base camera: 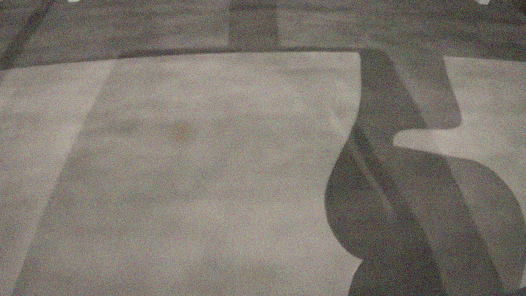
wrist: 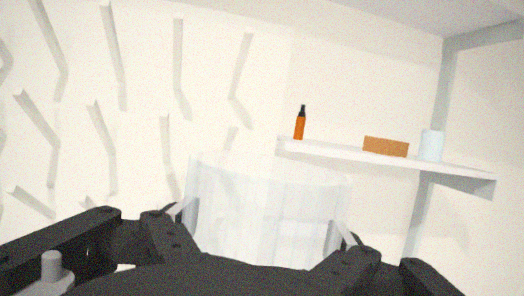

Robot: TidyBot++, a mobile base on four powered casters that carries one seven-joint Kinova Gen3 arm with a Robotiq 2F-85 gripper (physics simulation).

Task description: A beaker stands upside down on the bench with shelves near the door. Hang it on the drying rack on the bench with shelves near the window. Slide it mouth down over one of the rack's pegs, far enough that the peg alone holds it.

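Places are measured from the arm's base along level axes (x left, y up, z ahead), in centimetres.
Where they show: gripper, fingertip midpoint: [wrist: 261, 226].
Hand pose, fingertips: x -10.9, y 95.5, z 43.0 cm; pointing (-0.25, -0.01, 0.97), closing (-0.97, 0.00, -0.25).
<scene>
After its pixels a point has its place.
The clear beaker [wrist: 265, 207] @[z 37.1, x -9.4, y 98.3 cm] is held in my gripper [wrist: 261, 226] @[z 43.0, x -10.9, y 95.5 cm] in the wrist view, with one finger pad on each side of its wall. Its far end points away from me; its mouth is hard to make out. The white drying rack [wrist: 210, 65] @[z 71.0, x -7.1, y 107.4 cm] fills the left and middle of the wrist view, behind the beaker, with rows of pegs. The beaker overlaps the rack's lower right part in view. One peg [wrist: 231, 138] @[z 62.4, x -10.7, y 98.4 cm] shows just above the beaker's edge and is partly hidden by it. The gap between beaker and pegs cannot be told. Neither rack nor beaker shows in the base view.
Right of the rack, a white shelf [wrist: 345, 155] @[z 87.1, x -38.2, y 96.4 cm] holds an orange bottle [wrist: 299, 128] @[z 101.6, x -31.7, y 100.4 cm] with a black top, a brown box [wrist: 385, 146] @[z 93.4, x -52.1, y 99.6 cm] and a pale blue container [wrist: 431, 145] @[z 100.7, x -72.8, y 102.0 cm]. A grey post [wrist: 443, 90] @[z 115.4, x -87.0, y 122.0 cm] stands behind. The base view shows pale floor [base camera: 200, 175] @[z 36.7, x 7.8, y -39.6 cm] with a dark arm-shaped shadow [base camera: 375, 200] @[z 31.7, x -16.6, y -39.6 cm].
</scene>
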